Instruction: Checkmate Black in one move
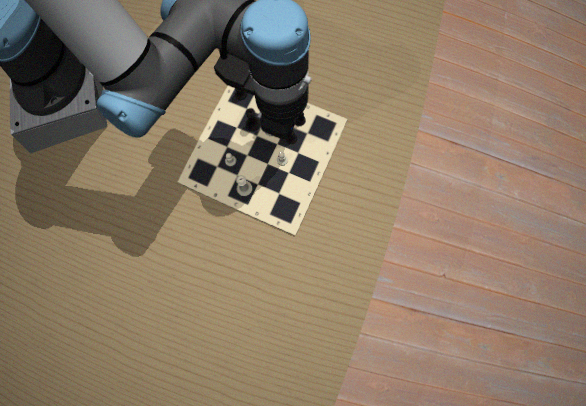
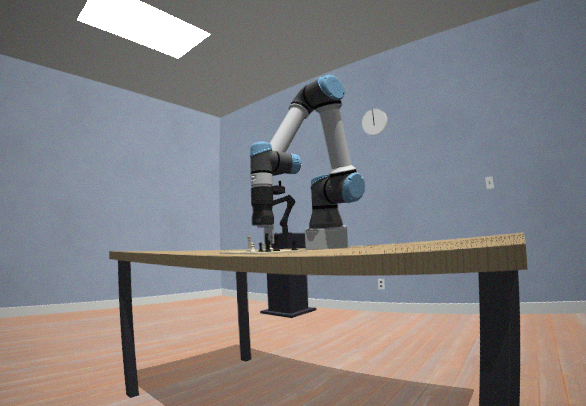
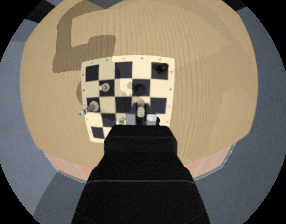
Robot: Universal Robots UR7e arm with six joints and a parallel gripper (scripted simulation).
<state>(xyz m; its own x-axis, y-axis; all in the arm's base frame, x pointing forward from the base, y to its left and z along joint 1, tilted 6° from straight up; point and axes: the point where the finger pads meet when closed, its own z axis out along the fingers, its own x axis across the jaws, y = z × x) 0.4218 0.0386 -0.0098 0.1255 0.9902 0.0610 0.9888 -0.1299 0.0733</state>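
Now: hand 3 cm past the dark chess piece and 1 cm above it. From my hand the other things lie so: chessboard: 5 cm below, 4 cm to the right.
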